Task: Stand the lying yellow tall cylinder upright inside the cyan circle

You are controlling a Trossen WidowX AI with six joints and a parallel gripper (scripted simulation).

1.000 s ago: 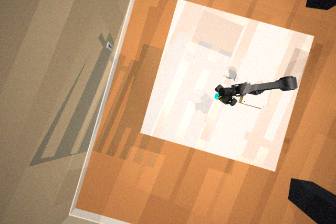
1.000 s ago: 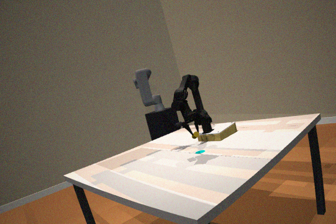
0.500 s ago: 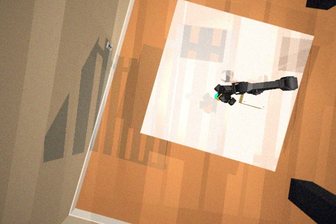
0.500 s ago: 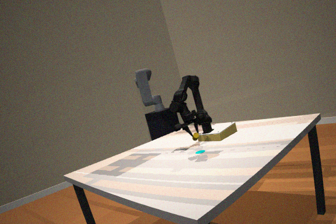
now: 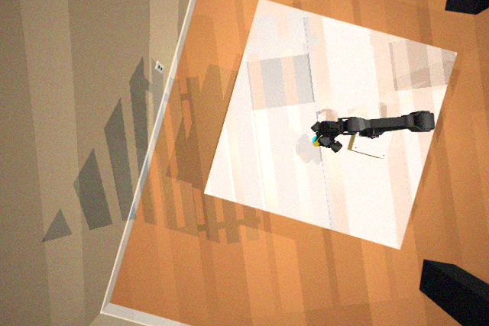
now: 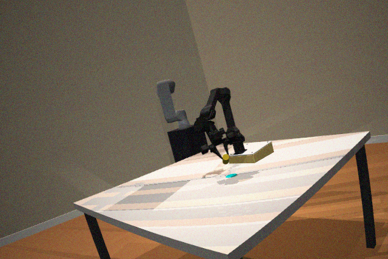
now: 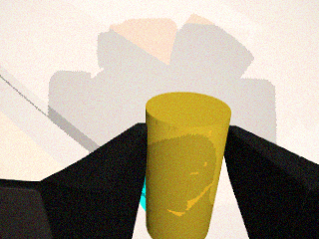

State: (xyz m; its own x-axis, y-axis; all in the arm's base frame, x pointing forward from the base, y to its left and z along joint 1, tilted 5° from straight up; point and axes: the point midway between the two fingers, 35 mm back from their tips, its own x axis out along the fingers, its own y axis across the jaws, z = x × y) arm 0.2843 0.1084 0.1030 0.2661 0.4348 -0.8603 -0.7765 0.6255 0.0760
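The cyan circle lies 11 cm below my gripper tip, 4 cm behind it and 2 cm to the right of it. Also, from my gripper tip: yellow tall cylinder: 1 cm to the right, 1 cm below, 1 cm behind.
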